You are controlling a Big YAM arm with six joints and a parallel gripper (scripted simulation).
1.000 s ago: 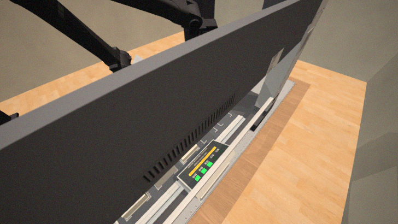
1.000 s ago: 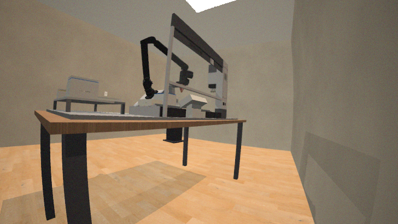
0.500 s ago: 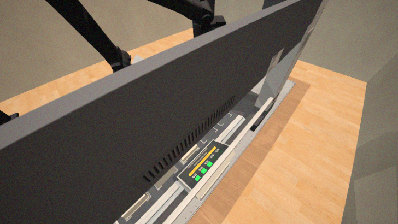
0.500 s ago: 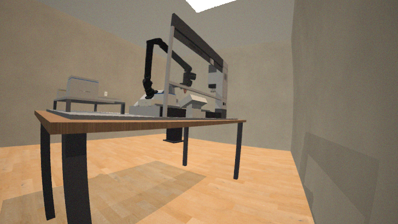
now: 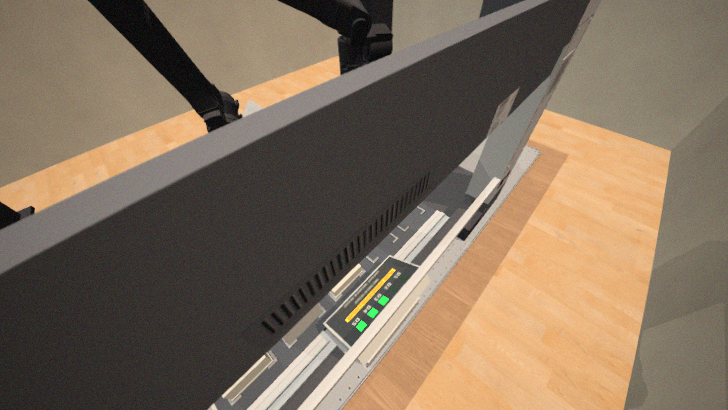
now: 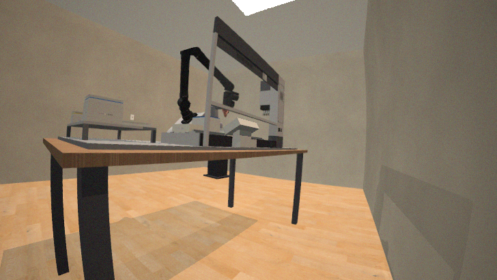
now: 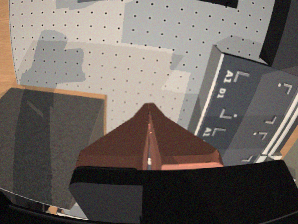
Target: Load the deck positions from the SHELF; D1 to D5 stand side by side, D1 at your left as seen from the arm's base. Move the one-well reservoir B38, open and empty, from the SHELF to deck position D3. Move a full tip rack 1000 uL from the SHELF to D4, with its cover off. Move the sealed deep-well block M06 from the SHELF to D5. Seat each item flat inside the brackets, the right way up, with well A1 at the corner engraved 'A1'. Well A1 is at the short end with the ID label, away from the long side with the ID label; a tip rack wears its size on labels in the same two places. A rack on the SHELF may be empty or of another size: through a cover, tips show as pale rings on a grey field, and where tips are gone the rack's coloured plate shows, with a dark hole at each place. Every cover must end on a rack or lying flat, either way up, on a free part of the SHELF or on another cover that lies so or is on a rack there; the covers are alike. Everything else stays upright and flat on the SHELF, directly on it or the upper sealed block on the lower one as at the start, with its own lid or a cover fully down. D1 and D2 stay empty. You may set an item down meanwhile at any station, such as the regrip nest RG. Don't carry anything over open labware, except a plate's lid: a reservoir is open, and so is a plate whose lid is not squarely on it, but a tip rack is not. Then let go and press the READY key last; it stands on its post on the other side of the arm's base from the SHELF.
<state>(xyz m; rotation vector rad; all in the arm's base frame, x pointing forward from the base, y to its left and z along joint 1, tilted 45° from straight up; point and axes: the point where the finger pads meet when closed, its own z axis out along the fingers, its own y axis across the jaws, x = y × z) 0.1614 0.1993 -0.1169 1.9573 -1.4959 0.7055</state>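
Now: the green key 90 mm behind my hand, 60 mm to the left of it and 150 mm below it. The rest, counted from my hand: black box labelled lp1: 50 mm ahead, 130 mm to the left, 230 mm below; then regrip nest rg: 90 mm ahead, 310 mm to the right, 230 mm below; then rg label: 90 mm ahead, 310 mm to the right, 220 mm below.
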